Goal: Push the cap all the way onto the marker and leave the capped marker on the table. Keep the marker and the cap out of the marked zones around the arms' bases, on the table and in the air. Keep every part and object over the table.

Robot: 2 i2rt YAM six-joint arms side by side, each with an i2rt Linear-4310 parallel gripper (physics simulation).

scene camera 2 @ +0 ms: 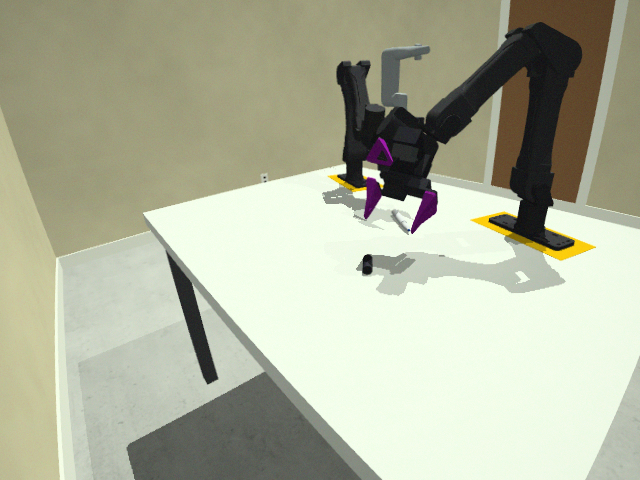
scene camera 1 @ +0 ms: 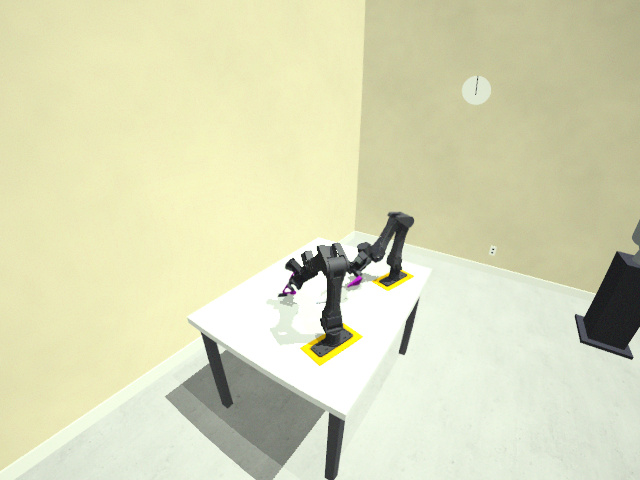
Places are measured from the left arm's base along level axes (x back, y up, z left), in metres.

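Pixels of known places: left gripper, fingertip midpoint: point(scene camera 2: 387, 225) point(scene camera 1: 286, 286); left arm's base, origin of the base link: point(scene camera 2: 528, 232) point(scene camera 1: 332, 342); right arm's base, origin of the base link: point(scene camera 2: 354, 181) point(scene camera 1: 393, 278).
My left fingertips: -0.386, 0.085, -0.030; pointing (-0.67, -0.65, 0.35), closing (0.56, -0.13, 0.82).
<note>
Ahead of a thing's pixels: the offset from my left fingertips to its top centre, as dx, dy, dz. "*": to the spot under its first point. Level surfaces: height alone.
The black cap @[-0.043, -0.066, -0.003] point(scene camera 1: 282, 295) point(scene camera 2: 367, 264) lies on the table, at the lower left of the marker in scene camera 2. The white marker @[+0.147, -0.067, -0.164] point(scene camera 1: 321, 302) point(scene camera 2: 400, 221) lies apart from it on the table; the left arm partly hides it in scene camera 1. My left gripper point(scene camera 1: 289, 287) point(scene camera 2: 390, 222) is open and empty. In scene camera 2 its two purple fingers point down above the table, in front of the marker and higher in the picture than the cap. My right gripper point(scene camera 1: 354, 281) point(scene camera 2: 379, 152) is open; the left gripper and wrist partly hide it in scene camera 2.
The white table @[dy -0.085] point(scene camera 1: 232, 315) point(scene camera 2: 206, 222) carries both arms. Yellow marked zones surround the left base @[* +0.435, -0.084, +0.143] point(scene camera 1: 320, 361) point(scene camera 2: 560, 254) and the right base point(scene camera 1: 387, 286). In scene camera 2 the two grippers and wrists overlap. Arm shadows fall around the cap and marker.
</note>
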